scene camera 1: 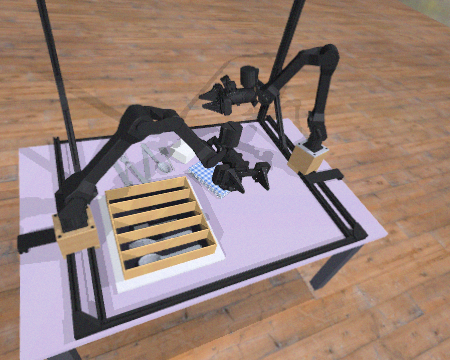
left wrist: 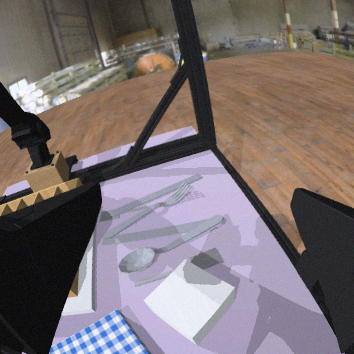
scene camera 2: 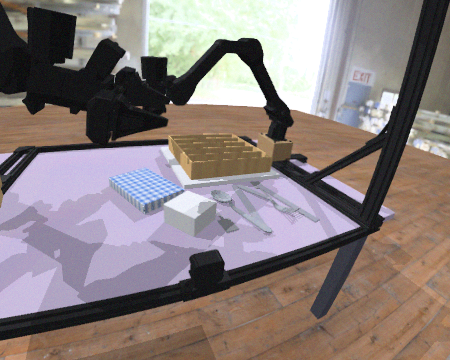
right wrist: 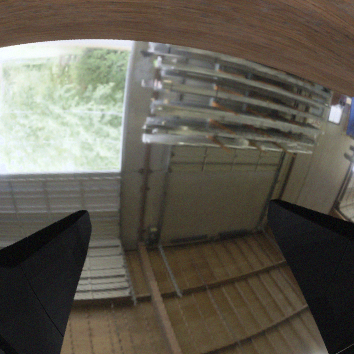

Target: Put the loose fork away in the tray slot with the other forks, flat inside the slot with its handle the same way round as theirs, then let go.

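The loose fork (scene camera 2: 276, 204) (left wrist: 159, 205) lies on the table between a knife and a spoon; in the left wrist view its tines point up and right, its handle down and left toward the tray. The wooden tray (scene camera 1: 170, 262) (scene camera 2: 230, 169) has several parallel slots. Rounded spoon-like heads show in the two lowest slots in scene camera 1; which slot holds the forks I cannot tell. My left gripper (scene camera 1: 204, 100) (left wrist: 200, 195) is open and empty, high above the table, away from the fork. My right gripper (scene camera 1: 255, 190) (right wrist: 180, 215) is open and empty, raised beyond the tray's right side in scene camera 1.
A spoon (scene camera 2: 221, 196) (left wrist: 137, 260) and a knife (left wrist: 195, 178) lie near the fork. A white box (scene camera 1: 183, 152) (scene camera 2: 190, 213) (left wrist: 185, 297) and a blue checked cloth block (scene camera 1: 204, 177) (scene camera 2: 145, 187) (left wrist: 100, 337) stand nearby. Black frame rails edge the table.
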